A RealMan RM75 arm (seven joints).
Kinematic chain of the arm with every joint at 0, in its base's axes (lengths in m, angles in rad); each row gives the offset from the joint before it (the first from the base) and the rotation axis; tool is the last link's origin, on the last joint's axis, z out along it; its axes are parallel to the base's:
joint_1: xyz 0 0 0.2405 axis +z
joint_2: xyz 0 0 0 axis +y
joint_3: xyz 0 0 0.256 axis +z
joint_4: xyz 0 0 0 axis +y
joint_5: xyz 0 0 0.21 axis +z
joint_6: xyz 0 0 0 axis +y
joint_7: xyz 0 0 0.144 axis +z
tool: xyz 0 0 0
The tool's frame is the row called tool.
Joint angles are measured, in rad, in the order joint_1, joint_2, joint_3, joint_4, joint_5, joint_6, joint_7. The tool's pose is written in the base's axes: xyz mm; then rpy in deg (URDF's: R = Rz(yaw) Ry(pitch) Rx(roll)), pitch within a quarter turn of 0, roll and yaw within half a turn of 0. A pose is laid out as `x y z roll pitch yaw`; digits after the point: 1 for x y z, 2 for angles.
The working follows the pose.
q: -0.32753 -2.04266 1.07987 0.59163 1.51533 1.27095 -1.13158
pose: -304.2 308.8 -15.3 -155.19 -33.18 18.11
Where each joint sits with the arm in this pose, in the base's axes (m; each line is computed from the numbers above, not from the rounded line before):
joint_1: 0.0000 0.0000 0.2405
joint_2: 0.0000 0.0000 0.2405
joint_3: -0.2159 0.0734 0.1241
joint_4: -0.2159 0.0734 0.1241
joint_5: -0.3534 0.2292 0.0941
joint_6: -0.3534 0.2292 0.0941
joint_7: -0.3042 0.3088 -0.0153
the tool: -0.3042 0.3088 -0.0153

